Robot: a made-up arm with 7 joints.
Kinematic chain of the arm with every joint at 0, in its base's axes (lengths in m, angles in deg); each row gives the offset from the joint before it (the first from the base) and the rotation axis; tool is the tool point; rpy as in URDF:
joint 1: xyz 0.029 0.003 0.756 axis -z
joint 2: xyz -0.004 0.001 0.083 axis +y
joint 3: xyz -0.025 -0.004 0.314 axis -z
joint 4: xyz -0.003 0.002 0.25 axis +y
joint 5: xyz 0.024 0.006 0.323 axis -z
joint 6: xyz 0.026 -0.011 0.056 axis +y
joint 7: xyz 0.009 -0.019 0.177 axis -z
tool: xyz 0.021 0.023 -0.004 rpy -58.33 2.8 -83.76
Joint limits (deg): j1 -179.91..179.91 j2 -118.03..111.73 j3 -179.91..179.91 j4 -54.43..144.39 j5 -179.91..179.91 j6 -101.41..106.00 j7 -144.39..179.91
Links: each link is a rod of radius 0.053 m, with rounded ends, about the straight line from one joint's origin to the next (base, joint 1, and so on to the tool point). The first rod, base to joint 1, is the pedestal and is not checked.
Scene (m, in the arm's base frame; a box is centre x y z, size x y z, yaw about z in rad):
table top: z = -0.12
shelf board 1: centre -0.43 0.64 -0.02 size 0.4 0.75 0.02 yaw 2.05
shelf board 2: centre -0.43 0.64 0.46 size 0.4 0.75 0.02 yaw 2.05
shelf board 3: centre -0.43 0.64 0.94 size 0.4 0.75 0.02 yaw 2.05
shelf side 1: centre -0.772 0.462 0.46 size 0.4 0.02 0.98 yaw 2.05
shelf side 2: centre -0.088 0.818 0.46 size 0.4 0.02 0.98 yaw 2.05
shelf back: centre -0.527 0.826 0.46 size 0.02 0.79 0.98 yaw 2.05
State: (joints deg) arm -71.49 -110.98 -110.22 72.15 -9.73 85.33 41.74
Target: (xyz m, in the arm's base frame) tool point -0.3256 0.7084 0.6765
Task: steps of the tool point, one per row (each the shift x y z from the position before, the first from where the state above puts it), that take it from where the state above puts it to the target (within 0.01 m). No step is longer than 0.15 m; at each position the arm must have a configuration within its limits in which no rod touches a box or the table.
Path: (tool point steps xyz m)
1: -0.0255 0.1351 0.0306
2: 0.0140 0.1311 0.0299
3: 0.0490 0.1156 0.0289
4: 0.0761 0.0909 0.0276
5: 0.0933 0.0606 0.0262
6: 0.0992 0.0278 0.0246
7: -0.0324 0.1052 -0.0117
8: -0.0442 0.0996 -0.0037
9: -0.0546 0.0905 0.0042
10: -0.0628 0.0783 0.0112

